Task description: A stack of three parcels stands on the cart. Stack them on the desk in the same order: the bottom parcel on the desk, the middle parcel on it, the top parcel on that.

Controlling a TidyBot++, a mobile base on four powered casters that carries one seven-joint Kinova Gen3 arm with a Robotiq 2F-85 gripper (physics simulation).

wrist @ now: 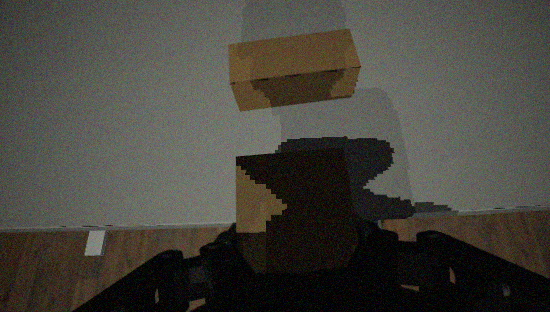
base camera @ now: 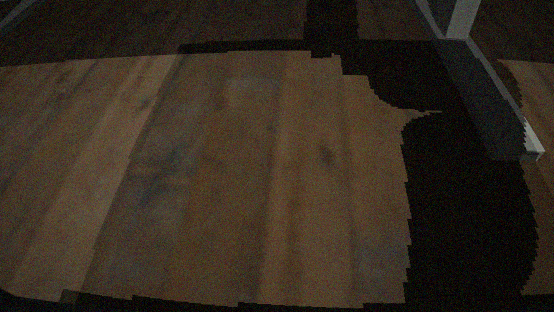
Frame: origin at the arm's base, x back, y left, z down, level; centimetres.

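Seen in the pictures: gripper, fingertip midpoint: (wrist: 295,233).
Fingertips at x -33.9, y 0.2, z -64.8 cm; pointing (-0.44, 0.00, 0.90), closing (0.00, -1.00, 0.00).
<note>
Offsets run from my fingertips to a thing's top centre. Level surfaces: height alone.
An orange-brown parcel {dx -18.2, dy -1.3, dz +4.2 cm} (wrist: 295,55) lies on the pale grey desk top {dz +9.4 cm} (wrist: 125,125), in the upper middle of the wrist view. My gripper (wrist: 295,233) is shut on another brown parcel {dx +0.4, dy +0.0, dz -3.1 cm} (wrist: 260,200), which is mostly in dark shadow. The held parcel shows nearer to me than the lying one, with a stretch of desk top between them in the picture. It covers part of the desk's front edge in the view. Its height above the desk is hard to tell. The fingertips are dark and partly hidden beside it. The cart does not show in either view.
In the base camera view a desk leg with its long foot (base camera: 482,95) stands at the right, and part of another leg (base camera: 19,14) shows at the top left. A white desk foot (wrist: 95,243) shows at the lower left of the wrist view. Dark shadows fall on the wooden floor.
</note>
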